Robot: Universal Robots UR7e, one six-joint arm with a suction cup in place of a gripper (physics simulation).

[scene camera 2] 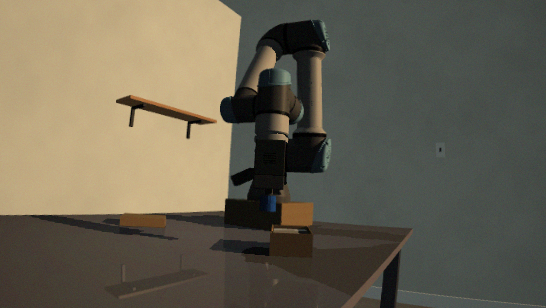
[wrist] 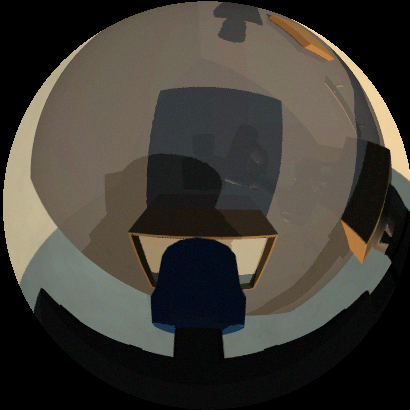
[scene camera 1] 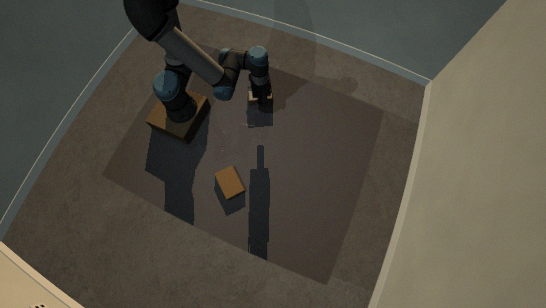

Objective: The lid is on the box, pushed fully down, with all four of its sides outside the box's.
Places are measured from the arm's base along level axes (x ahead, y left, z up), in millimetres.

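Pixels of known places: hand at its tool point: (scene camera 2: 267, 210) (wrist: 198, 266); arm's base at its link origin: (scene camera 1: 182, 109).
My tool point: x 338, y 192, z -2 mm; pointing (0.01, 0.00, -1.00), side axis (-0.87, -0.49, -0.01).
Ahead of a thing's pixels: the offset from my tool point to its top centre. Level surfaces: height alone.
The open-topped brown box @[dx -25, dy +46, dz -38 mm] (scene camera 1: 253, 101) (scene camera 2: 291, 245) (wrist: 240, 222) stands upright on the table, with a pale surface inside it. The lid @[dx +8, dy -426, dz -59 mm] (scene camera 1: 230, 182) (scene camera 2: 143, 221) (wrist: 300, 37) is a flat orange-brown slab, apart from the box and turned at an angle to it. Its underside is hidden. My gripper, a blue suction cup (scene camera 2: 268, 203) (wrist: 199, 285), is open and holds no object. It hangs above the rim level of the box in scene camera 2 and covers the middle of the box opening in the wrist view. In scene camera 1 the arm hides much of the box.
The robot's base stands on a wooden block (scene camera 1: 160, 117) (scene camera 2: 297, 214) (wrist: 369, 190) on the glossy dark table @[dz -85 mm] (scene camera 1: 310, 175) (scene camera 2: 200, 250) (wrist: 95, 135). A wooden shelf (scene camera 2: 167, 110) hangs on the wall and is reflected in the tabletop. Dark arm shadows cross the table.
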